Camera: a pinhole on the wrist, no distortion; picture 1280 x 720 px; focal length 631.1 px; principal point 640.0 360.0 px. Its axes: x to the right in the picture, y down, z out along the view. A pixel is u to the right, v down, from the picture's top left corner.
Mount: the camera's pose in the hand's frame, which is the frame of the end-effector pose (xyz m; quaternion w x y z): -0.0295 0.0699 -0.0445 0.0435 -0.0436 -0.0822 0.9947
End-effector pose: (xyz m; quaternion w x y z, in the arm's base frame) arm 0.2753 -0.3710 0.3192 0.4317 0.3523 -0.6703 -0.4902
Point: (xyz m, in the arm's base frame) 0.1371 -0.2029 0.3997
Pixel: 752 86
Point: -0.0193 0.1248 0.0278
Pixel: 967 507
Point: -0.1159 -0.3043 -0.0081
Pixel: 504 673
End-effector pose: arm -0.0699 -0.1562 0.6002 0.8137 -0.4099 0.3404 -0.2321
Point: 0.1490 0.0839 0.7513
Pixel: 645 322
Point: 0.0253 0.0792 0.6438
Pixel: 792 184
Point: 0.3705 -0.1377 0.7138
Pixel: 170 382
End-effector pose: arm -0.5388 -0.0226 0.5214 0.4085 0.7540 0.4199 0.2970
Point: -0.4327 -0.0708 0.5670
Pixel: 367 84
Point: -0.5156 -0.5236 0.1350
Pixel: 1111 604
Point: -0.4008 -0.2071 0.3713
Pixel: 742 449
